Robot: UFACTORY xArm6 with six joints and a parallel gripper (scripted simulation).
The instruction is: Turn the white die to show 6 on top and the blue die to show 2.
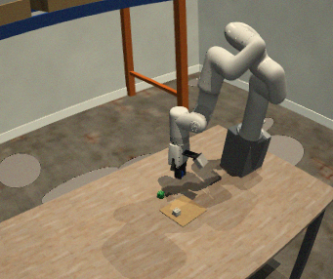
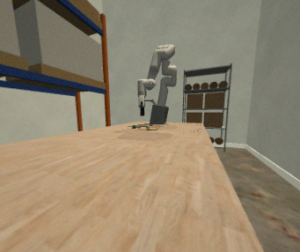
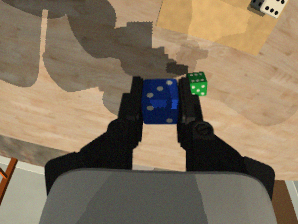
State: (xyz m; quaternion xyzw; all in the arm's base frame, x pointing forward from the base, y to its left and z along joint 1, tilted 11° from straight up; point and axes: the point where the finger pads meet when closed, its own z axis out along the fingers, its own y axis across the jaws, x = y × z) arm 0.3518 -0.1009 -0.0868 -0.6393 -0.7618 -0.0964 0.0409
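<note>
Now: hand 12 cm above the tan mat, 8 cm to the right of it and 7 cm short of it. The rest, counted from my hand: blue die: 1 cm below; then green die: 11 cm below, 7 cm ahead, 5 cm to the right; then white die: 11 cm below, 11 cm ahead, 8 cm to the left.
</note>
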